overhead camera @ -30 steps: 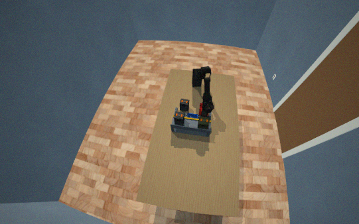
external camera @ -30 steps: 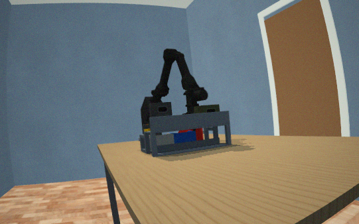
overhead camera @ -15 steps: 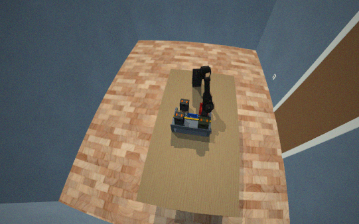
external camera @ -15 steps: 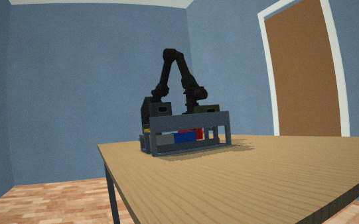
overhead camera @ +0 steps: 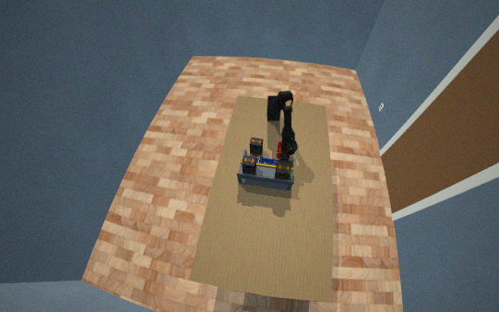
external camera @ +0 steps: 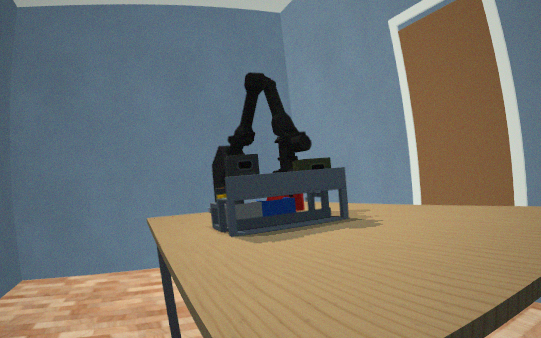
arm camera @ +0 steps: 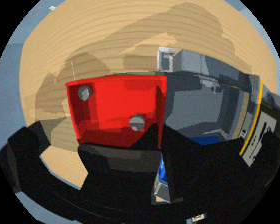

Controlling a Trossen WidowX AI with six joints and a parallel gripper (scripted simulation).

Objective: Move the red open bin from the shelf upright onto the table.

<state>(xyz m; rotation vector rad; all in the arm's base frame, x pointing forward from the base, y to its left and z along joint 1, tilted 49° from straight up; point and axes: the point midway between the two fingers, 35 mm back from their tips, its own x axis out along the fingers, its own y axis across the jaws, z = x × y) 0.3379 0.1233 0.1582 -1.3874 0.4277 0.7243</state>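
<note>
Now: hand 6 cm past the red bin, 5 cm above it and 1 cm to the left of it. Also, from my hand: blue bin (12 cm ahead, 9 cm to the right, 7 cm below); grey bin (20 cm to the right, 14 cm ahead, 7 cm below).
</note>
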